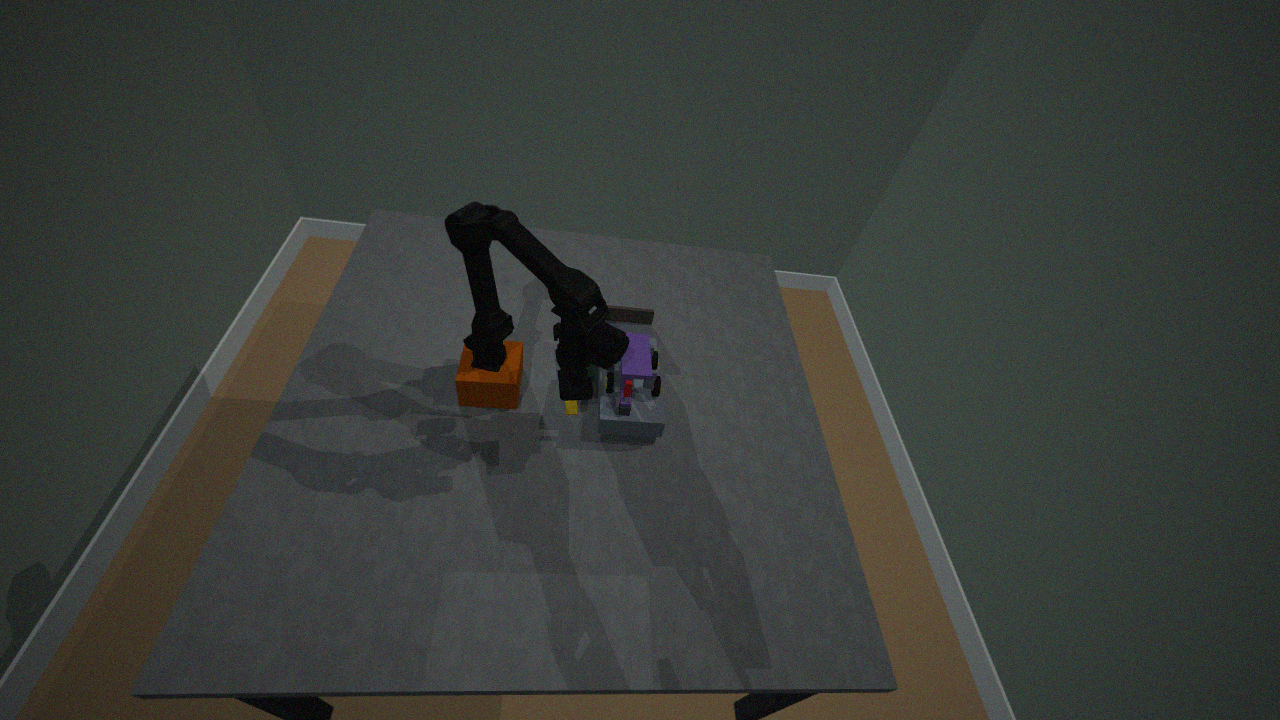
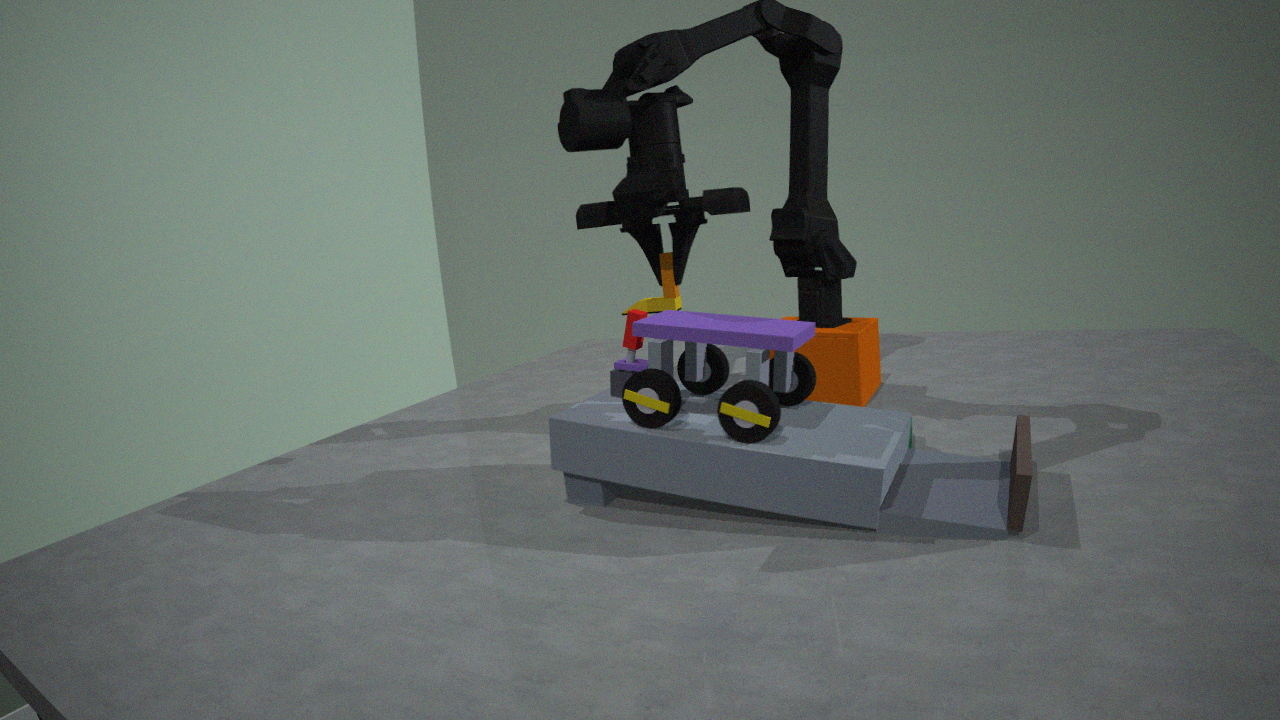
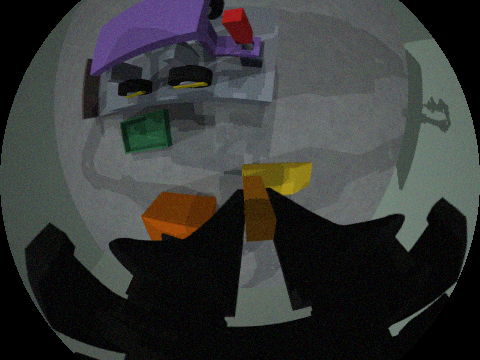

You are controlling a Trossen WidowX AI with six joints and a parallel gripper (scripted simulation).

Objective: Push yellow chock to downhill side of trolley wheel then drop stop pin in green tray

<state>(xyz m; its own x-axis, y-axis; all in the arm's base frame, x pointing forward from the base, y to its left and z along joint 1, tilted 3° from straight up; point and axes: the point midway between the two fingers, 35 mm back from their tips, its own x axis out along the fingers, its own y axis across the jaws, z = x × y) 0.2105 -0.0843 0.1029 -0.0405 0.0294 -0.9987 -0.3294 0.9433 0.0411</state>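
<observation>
Now: gripper tip 120 mm short of the red-headed stop pin, 50 mm above it and 40 mm to the right of it. The rest, counted from my gripper tip: trolley 140 mm to the left, 130 mm ahead, 60 mm below; then grey ramp 150 mm to the left, 130 mm below, 120 mm ahead; then yellow chock 20 mm to the right, 10 mm below, 10 mm ahead.
</observation>
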